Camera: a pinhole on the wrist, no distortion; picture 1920 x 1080 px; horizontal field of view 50.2 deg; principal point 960.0 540.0 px. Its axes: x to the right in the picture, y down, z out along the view. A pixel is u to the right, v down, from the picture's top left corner.
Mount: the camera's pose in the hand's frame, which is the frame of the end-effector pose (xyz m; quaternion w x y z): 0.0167 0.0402 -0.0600 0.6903 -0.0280 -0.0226 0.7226
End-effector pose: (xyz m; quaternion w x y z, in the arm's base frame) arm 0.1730 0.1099 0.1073 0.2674 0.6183 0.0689 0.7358
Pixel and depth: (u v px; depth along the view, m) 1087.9 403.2 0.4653
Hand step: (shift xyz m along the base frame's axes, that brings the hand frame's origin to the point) 0.3606 -0.1491 0.1348
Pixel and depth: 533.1 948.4 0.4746
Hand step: 0.4143 -0.0938 -0.0274
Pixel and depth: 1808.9 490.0 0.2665
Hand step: 0.1474 -0.1766 0.1114
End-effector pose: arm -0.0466 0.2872 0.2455 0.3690 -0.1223 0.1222 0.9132
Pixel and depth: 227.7 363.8 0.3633
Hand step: 0.0004 0.1736 0.2674
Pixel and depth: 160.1 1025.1 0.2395
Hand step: 0.0516 0.0590 0.1745
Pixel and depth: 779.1 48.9 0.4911
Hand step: -0.1324 0.1987 0.3815
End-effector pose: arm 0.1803 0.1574 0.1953 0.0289 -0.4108 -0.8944 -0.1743
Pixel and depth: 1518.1 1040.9 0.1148
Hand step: 0.0714 0.0450 -0.0326
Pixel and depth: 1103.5 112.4 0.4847
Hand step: 0.0466 0.2524 -0.3641
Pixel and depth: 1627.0 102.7 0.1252
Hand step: 0.0463 0.0957 -0.0320
